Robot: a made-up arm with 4 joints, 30 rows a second.
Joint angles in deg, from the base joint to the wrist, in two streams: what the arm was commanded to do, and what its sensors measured. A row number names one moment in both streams.
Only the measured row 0 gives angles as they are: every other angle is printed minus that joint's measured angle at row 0.
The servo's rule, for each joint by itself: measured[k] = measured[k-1] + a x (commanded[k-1-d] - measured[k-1]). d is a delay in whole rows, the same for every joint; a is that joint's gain. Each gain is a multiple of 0.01, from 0.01 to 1. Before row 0 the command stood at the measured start. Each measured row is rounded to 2 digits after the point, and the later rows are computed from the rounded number. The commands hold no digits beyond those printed.
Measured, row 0:
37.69 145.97 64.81 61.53
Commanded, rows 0 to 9:
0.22 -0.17 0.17 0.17
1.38 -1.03 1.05 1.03
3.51 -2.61 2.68 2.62
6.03 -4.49 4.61 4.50
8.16 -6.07 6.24 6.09
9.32 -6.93 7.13 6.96
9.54 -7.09 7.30 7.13
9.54 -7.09 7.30 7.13
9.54 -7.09 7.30 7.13
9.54 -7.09 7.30 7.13
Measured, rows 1 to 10:
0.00 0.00 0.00 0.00
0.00 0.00 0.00 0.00
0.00 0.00 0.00 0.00
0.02 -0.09 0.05 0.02
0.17 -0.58 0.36 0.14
0.54 -1.64 1.08 0.44
1.14 -3.12 2.17 0.93
1.91 -4.65 3.43 1.55
2.73 -5.84 4.58 2.20
3.48 -6.49 5.42 2.79
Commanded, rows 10 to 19:
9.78 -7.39 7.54 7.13
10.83 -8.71 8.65 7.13
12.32 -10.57 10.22 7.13
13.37 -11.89 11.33 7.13
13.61 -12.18 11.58 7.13
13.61 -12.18 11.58 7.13
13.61 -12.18 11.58 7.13
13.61 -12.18 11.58 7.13
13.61 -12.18 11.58 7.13
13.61 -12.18 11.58 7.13
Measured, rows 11 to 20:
4.15 -6.80 6.00 3.31
4.74 -6.95 6.40 3.77
5.27 -7.02 6.68 4.17
5.77 -7.21 6.95 4.53
6.33 -7.99 7.48 4.84
6.99 -9.33 8.33 5.11
7.69 -10.66 9.26 5.35
8.34 -11.45 9.98 5.56
8.92 -11.83 10.48 5.75
9.44 -12.01 10.82 5.92

